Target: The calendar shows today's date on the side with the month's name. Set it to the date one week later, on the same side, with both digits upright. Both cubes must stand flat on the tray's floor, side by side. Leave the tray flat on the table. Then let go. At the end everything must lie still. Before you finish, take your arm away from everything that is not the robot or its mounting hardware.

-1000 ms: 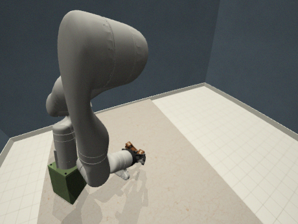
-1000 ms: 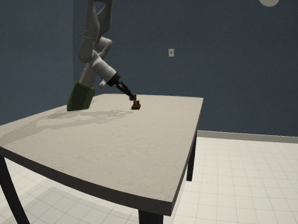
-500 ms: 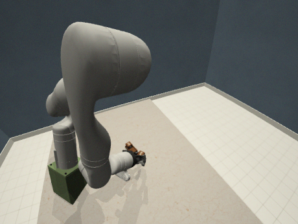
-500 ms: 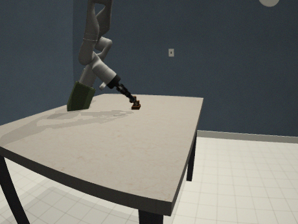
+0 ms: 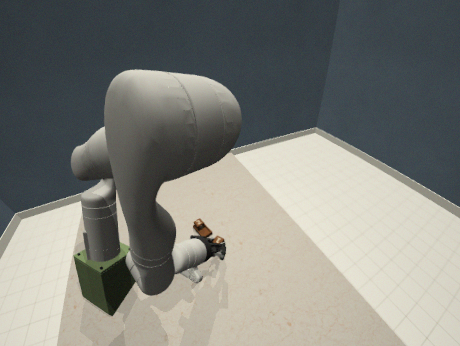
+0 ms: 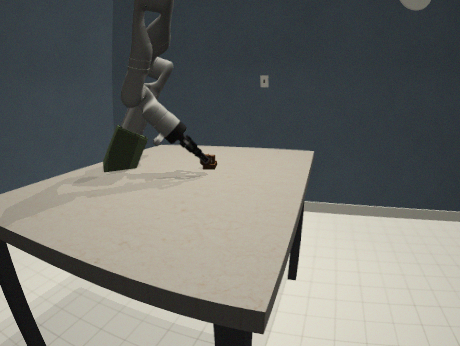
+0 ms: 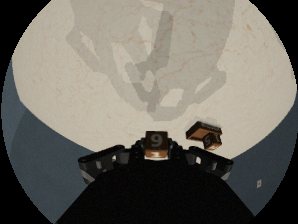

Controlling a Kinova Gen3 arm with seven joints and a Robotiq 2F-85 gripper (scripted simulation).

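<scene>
The brown calendar tray lies 11 cm to the left of my hand, 5 cm below it and 3 cm behind it. Round my hand: brown digit cube 1 cm to the left, 1 cm below, 1 cm ahead.
</scene>
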